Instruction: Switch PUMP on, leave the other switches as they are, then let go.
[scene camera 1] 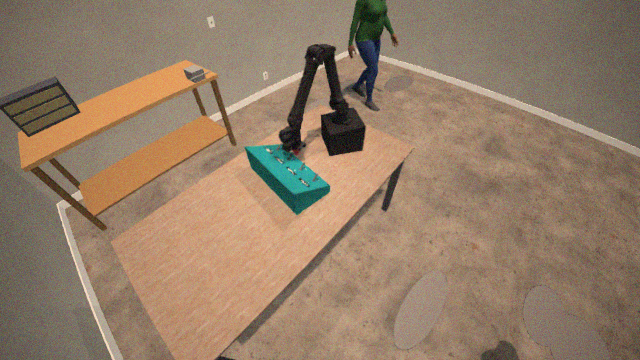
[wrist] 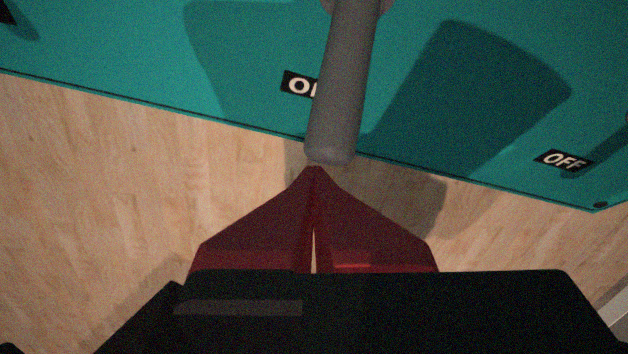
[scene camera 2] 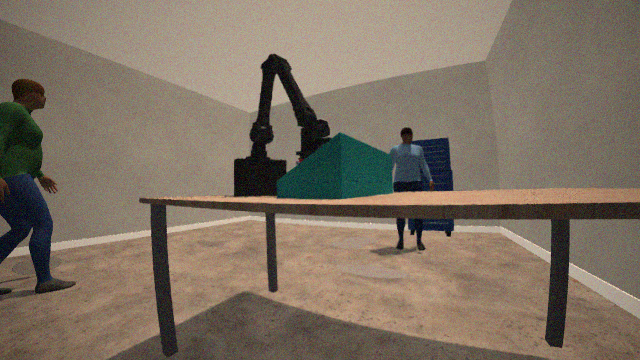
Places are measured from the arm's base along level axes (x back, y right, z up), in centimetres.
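Pixels of known places: gripper, fingertip midpoint: (scene camera 1: 297, 154) (wrist: 313, 178); arm's base at its link origin: (scene camera 1: 342, 120) (scene camera 2: 258, 159).
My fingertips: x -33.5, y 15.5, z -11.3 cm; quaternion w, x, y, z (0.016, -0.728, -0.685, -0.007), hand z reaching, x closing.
Ahead of a thing's pixels: the offset from my fingertips to its top centre. "spot": to the spot under its first point. Level surfaces: height alone.
A teal switch box (scene camera 1: 295, 180) (scene camera 2: 340, 170) (wrist: 125, 60) with a sloped top and several grey toggle levers stands on the table. My gripper (wrist: 313, 178) is shut with nothing between its red fingertips. It is at the box's edge nearest the arm's base, with the fingertips at the rounded end of one grey lever {dx -5.5, dy +1.0, dz +5.2 cm} (wrist: 340, 85). Whether they touch is hard to tell. This lever partly covers a label; an "OFF" label {spot: dx +0.2, dy +11.7, dz -0.3 cm} (wrist: 564, 161) shows farther right in the wrist view. The PUMP name cannot be read in any view, and the box hides the fingertips in scene camera 2.
The arm's black base block (scene camera 1: 343, 132) (scene camera 2: 260, 177) stands on the wooden table {dz -7.9 cm} (scene camera 1: 200, 250) (scene camera 2: 500, 197) close to the box. Two people, one in green (scene camera 1: 370, 22) (scene camera 2: 20, 135) and one in light blue (scene camera 2: 410, 162), stand beyond the table. An orange bench (scene camera 1: 125, 100) is at the left.
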